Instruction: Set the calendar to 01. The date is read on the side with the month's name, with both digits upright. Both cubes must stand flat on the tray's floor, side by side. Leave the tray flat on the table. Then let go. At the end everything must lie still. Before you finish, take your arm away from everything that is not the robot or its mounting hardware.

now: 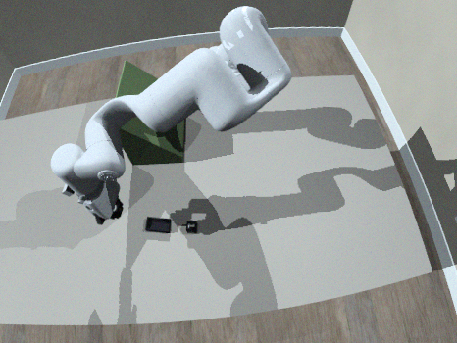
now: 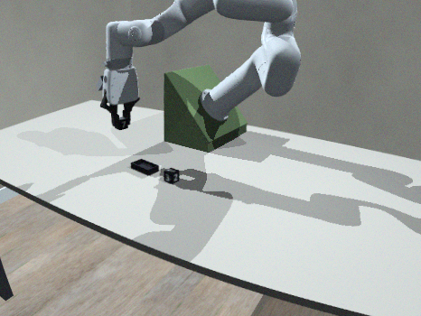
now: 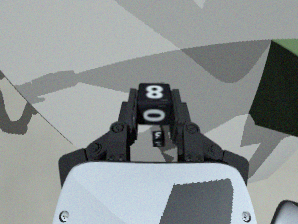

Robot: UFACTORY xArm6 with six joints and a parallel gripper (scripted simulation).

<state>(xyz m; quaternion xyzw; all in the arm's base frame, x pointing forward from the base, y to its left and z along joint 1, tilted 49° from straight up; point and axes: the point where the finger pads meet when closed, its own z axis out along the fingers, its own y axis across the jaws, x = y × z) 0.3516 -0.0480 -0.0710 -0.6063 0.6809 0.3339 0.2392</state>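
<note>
Now: the black tray 10 mm ahead of my hand, 100 mm to the left of it and 120 mm below it. Round my hand: black cube 10 mm below.
</note>
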